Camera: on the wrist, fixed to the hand. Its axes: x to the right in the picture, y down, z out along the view.
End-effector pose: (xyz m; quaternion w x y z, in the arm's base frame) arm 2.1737 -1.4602 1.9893 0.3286 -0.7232 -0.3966 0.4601
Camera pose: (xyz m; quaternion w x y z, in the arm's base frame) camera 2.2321 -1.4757 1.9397 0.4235 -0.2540 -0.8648 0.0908
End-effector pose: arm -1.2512 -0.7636 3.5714 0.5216 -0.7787 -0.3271 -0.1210
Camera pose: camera -1.1877 -0.8047 3.5516 0.1560 -0.4058 -0.7856 -0.4402
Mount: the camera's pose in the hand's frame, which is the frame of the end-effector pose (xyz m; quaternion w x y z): 0.0218 0.0648 -0.0379 0.7076 -0.1391 -0.0650 -0.6897
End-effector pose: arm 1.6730 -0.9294 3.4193 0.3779 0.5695 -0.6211 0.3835
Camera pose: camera 1.6082 -0.9004 3.4520 0.5708 0.8037 -0.1246 -0.1127
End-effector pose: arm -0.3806 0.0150 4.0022 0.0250 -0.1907 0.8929 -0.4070
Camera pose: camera -0.4291 0.0729 3.9822 0.2315 0.7808 -0.5553 0.1686
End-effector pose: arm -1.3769 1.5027 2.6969 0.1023 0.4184 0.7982 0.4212
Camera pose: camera -1.3725 1.5160 2.7738 0.4730 -0.2413 0.7881 0.3113
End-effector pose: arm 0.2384 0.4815 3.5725 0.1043 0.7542 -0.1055 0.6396
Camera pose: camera 0.1872 0.4301 3.6015 0.6130 0.6335 0.3498 0.3170
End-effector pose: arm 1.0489 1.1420 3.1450 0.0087 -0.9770 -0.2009 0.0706
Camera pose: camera 1.0994 1.0915 3.1766 0.0941 0.5494 0.8264 -0.0795
